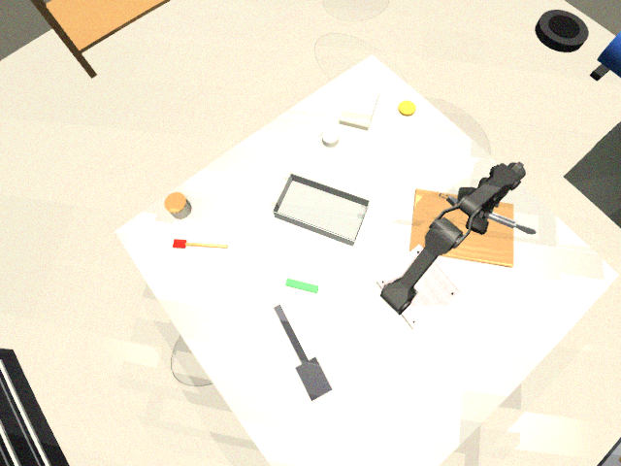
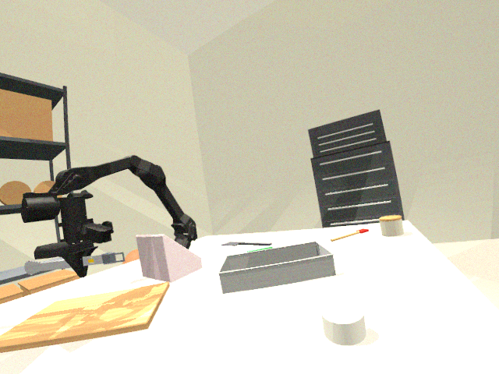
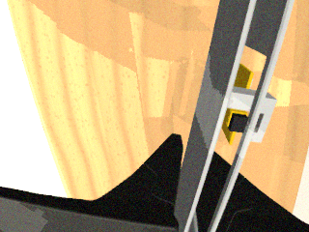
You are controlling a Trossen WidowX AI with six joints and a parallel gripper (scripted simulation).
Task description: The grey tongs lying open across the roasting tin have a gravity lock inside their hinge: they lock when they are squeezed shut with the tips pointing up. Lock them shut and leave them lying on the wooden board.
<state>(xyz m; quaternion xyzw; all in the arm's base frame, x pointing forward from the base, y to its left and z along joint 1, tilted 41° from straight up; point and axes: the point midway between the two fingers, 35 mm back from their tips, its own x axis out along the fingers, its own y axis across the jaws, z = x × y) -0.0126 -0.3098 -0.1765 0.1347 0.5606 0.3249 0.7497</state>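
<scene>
Now: gripper tip 10 mm to the right of the wooden board and 100 mm above it. The rest, counted from my gripper tip: yellow disc 470 mm ahead, 260 mm to the right, 100 mm below; grey roasting tin 410 mm ahead, 310 mm to the left, 80 mm below; cream slab 610 mm ahead, 120 mm to the right, 90 mm below.
</scene>
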